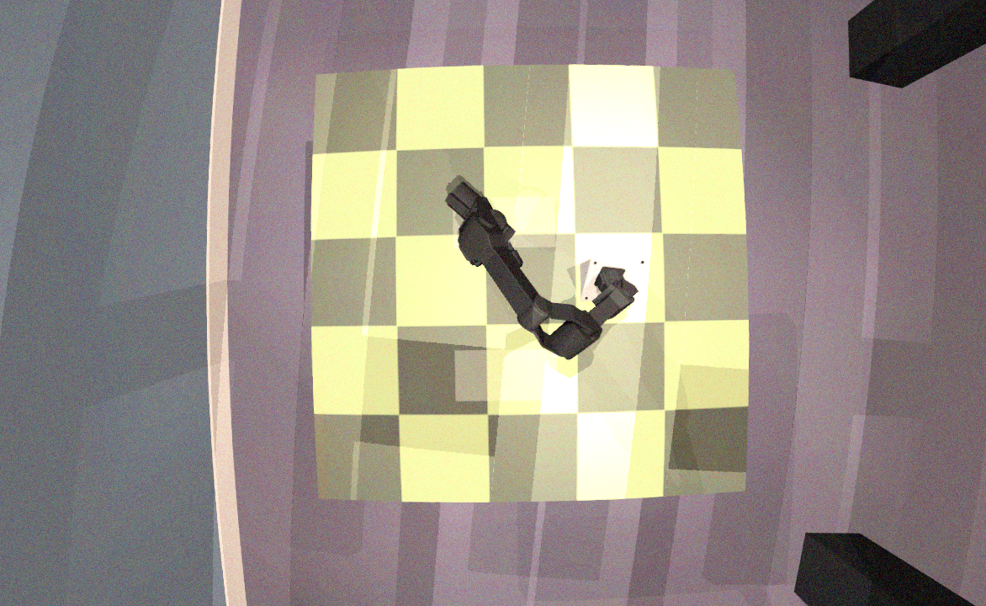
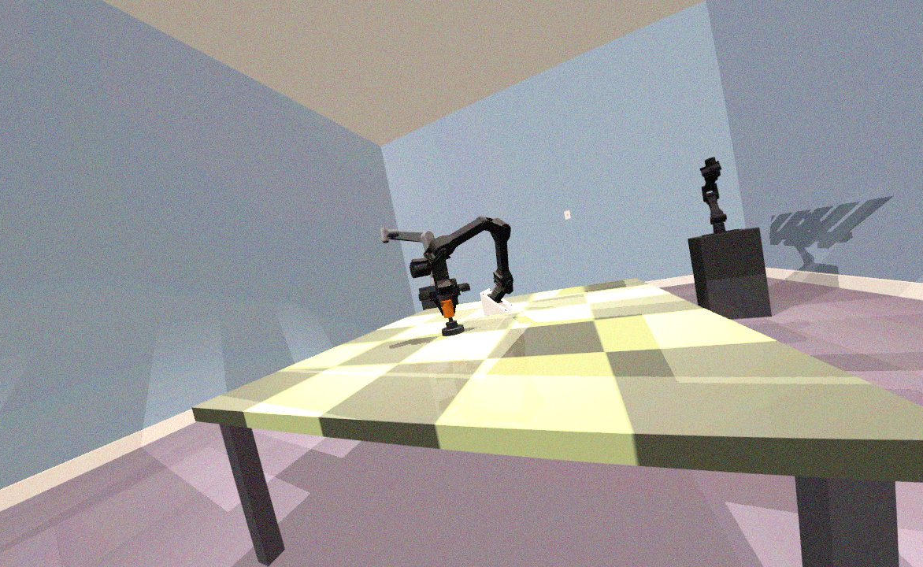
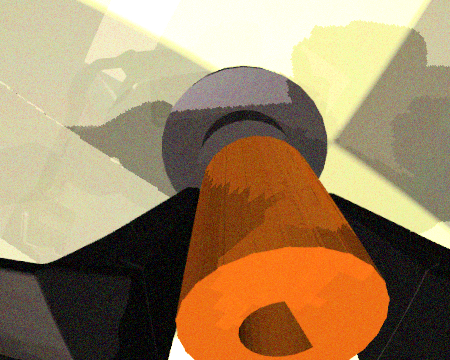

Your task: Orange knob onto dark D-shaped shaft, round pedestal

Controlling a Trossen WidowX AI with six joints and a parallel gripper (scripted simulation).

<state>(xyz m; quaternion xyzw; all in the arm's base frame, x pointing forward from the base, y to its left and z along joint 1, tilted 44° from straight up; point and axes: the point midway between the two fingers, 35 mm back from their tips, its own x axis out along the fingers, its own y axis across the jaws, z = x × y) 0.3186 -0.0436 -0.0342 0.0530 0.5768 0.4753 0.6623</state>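
The orange knob lies 20 mm above my gripper tip. Also, from my gripper tip: D-shaped shaft (40 mm below).
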